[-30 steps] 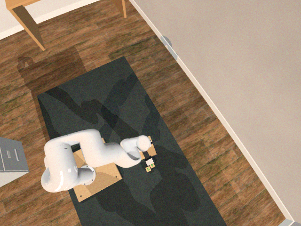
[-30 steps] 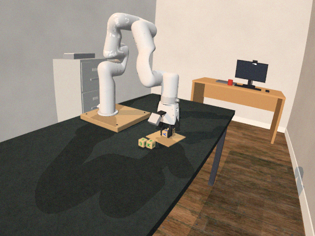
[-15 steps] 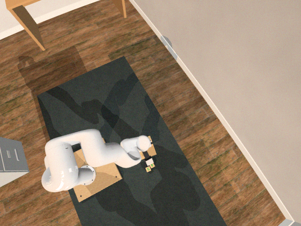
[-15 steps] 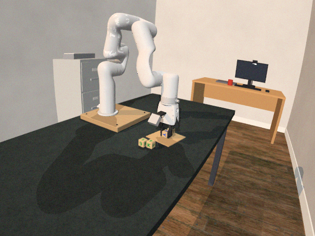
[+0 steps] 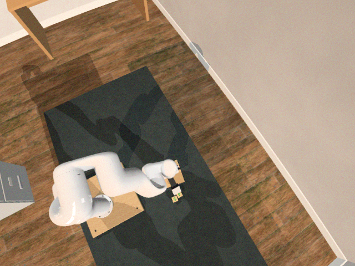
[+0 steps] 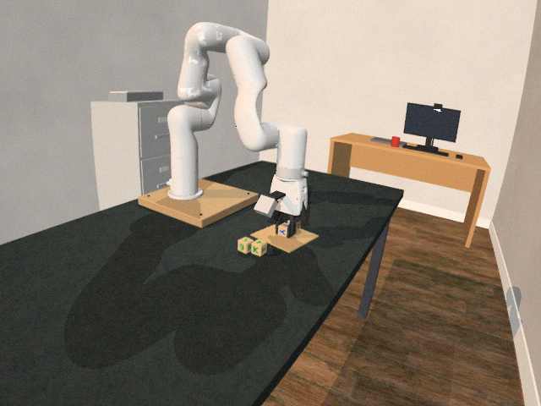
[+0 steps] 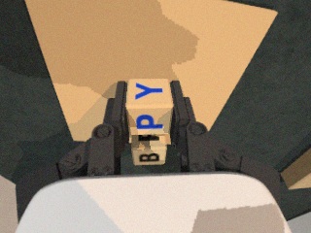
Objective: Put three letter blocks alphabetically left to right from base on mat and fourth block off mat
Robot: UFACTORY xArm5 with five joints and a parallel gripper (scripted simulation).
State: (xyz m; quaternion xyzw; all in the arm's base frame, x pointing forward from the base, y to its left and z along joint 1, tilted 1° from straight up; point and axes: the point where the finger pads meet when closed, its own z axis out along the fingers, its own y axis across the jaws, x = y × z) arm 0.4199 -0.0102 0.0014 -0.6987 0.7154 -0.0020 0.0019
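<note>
My hand is 2 cm above the tan mat. Round my hand: green-lettered block 14 cm to the right, 4 cm behind, 1 cm below.
</note>
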